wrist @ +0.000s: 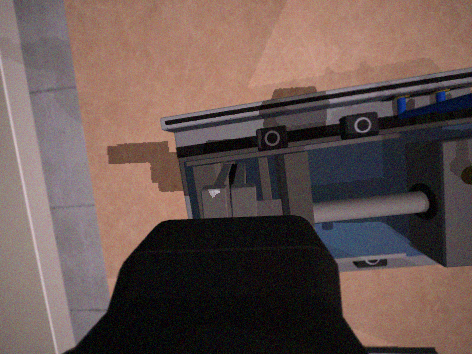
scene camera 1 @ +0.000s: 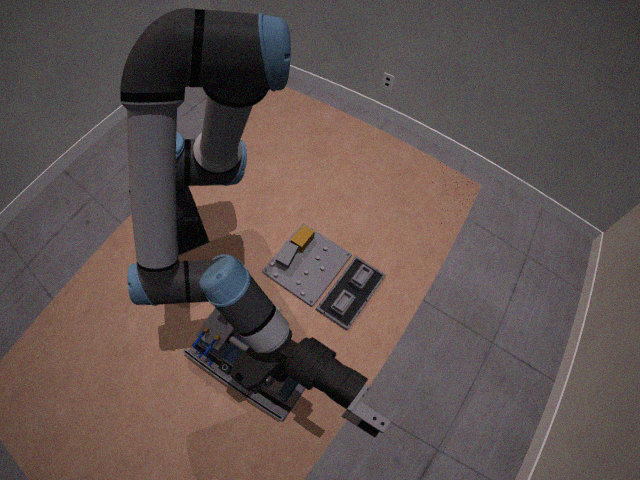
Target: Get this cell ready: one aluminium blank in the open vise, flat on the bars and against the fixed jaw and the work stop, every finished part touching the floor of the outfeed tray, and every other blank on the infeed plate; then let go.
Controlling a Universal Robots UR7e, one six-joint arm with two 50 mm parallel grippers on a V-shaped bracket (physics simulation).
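Places are measured from the arm's base along level axes (x ahead, y left, z up), in metres.
Pixels of known places: end effector, tool point: (wrist: 234, 183) (scene camera 1: 268, 380).
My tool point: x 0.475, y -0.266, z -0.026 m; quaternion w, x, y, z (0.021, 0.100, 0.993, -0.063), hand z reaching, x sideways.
For each thing: its top centre in the pictures, then the offset to it from my tool point. "spot": a spot on its surface instead.
- vise, surface spot: (wrist: 215, 120) spot: dx +0.011, dy -0.055, dz -0.060 m
- infeed plate, middle of its top: (scene camera 1: 307, 262) dx -0.070, dy +0.344, dz -0.102 m
- grey blank, middle of its top: (scene camera 1: 286, 250) dx -0.124, dy +0.331, dz -0.053 m
- yellow blank, middle of its top: (scene camera 1: 302, 235) dx -0.109, dy +0.397, dz -0.066 m
- thick light rod, middle of its top: (wrist: 369, 210) (scene camera 1: 244, 347) dx -0.091, dy +0.046, dz -0.024 m
In the wrist view, my gripper (wrist: 231, 175) is over the left end of the vise (wrist: 215, 120) (scene camera 1: 276, 414). Its grey fingers are partly behind its black body, and their opening is unclear. In scene camera 1 the arm covers most of the vise, and the fingertips are hidden. I cannot tell whether a blank lies in it. A grey jaw (wrist: 299, 185) shows beside the fingers. On the infeed plate (scene camera 1: 336, 260) are a grey blank (scene camera 1: 286, 254) and a yellow blank (scene camera 1: 302, 236). The dark outfeed tray (scene camera 1: 352, 290) holds two pocketed finished parts, one upper (scene camera 1: 362, 276) and one lower (scene camera 1: 342, 301).
A thick light rod (wrist: 372, 206) runs from the grey jaw to a block at the right. Blue handles (wrist: 401, 106) (scene camera 1: 197, 339) stand at the vise's far end. The second gripper (scene camera 1: 330, 373) sticks out sideways past the vise. Small pegs stand on the infeed plate.
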